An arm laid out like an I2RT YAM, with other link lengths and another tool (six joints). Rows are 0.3 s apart.
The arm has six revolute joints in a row. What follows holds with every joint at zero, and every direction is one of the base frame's.
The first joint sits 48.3 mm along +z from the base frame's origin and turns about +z.
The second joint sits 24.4 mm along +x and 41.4 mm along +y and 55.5 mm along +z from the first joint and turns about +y.
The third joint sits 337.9 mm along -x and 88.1 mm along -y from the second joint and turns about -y.
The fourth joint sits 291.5 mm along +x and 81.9 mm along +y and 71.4 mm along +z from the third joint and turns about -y.
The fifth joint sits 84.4 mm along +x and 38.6 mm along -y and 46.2 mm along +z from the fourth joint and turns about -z.
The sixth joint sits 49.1 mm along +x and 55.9 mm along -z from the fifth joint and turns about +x.
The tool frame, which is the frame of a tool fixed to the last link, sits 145 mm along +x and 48 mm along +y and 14 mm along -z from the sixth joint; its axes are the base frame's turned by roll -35.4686, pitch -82.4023 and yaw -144.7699 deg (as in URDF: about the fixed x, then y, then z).
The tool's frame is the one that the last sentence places.
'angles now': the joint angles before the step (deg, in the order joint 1, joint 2, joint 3, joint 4, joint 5, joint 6). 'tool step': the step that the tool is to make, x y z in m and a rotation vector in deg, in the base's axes. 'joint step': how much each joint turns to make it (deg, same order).
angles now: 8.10, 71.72, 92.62, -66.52, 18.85, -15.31
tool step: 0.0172, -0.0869, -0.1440, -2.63, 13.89, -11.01
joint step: -14.09, 5.27, -19.55, 12.20, 0.01, -4.04
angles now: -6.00, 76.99, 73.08, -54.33, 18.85, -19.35
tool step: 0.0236, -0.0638, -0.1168, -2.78, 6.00, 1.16
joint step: -8.90, 10.00, -12.79, 20.81, -1.86, -11.13
